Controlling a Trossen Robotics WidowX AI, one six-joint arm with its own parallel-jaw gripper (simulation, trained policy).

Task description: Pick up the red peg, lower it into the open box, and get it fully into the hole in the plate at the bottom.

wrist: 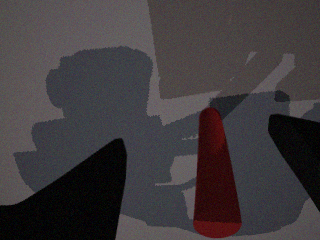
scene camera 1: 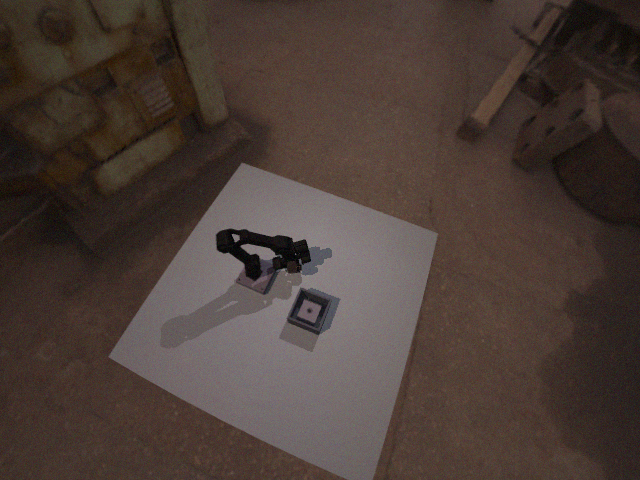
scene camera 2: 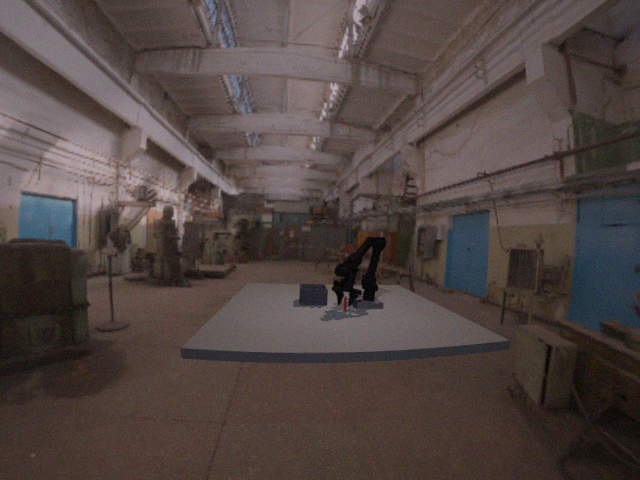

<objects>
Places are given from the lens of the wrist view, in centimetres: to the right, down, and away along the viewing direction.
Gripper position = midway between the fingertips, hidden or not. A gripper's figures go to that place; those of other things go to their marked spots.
my gripper [wrist: 198, 135]: 2, 1, 10
red peg [wrist: 216, 203]: 2, 2, 5
</objects>
